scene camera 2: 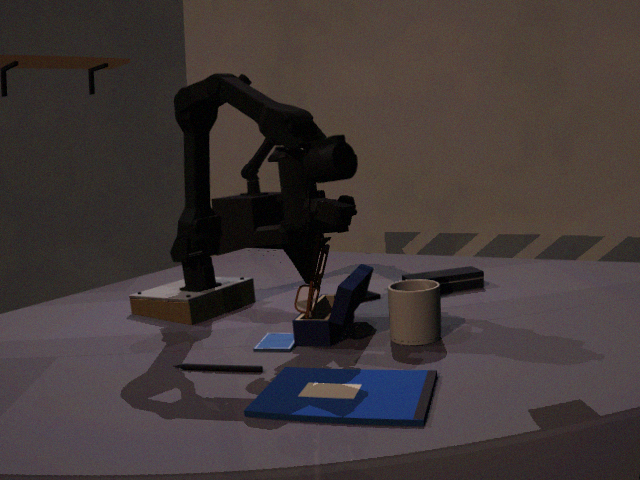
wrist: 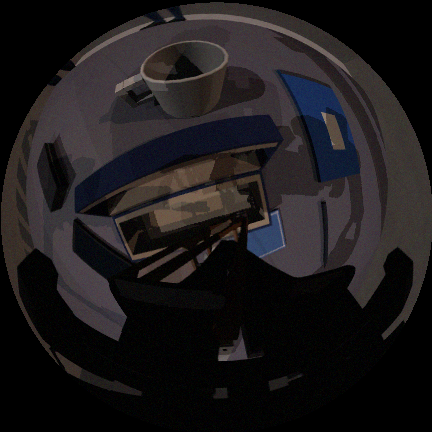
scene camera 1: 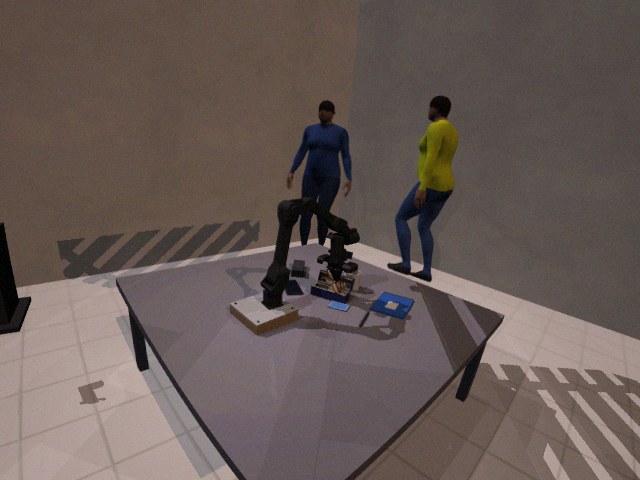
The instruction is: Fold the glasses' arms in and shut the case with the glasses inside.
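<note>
The glasses case is dark blue with a beige lining. It stands open on the table, its lid leaning back toward the mug. The orange-brown glasses are tilted steeply, with their lower end at the case's tray and thin arms sticking up beside my fingers. My gripper points down above the case, shut on one thin arm of the glasses. The fingers partly hide the glasses in the wrist view. I cannot tell how far each arm is folded, or whether the lower end touches the tray.
A beige mug stands behind the lid. A light blue card lies against the case's near side. A pen, a blue notebook, a dark flat slab and a black box lie around it.
</note>
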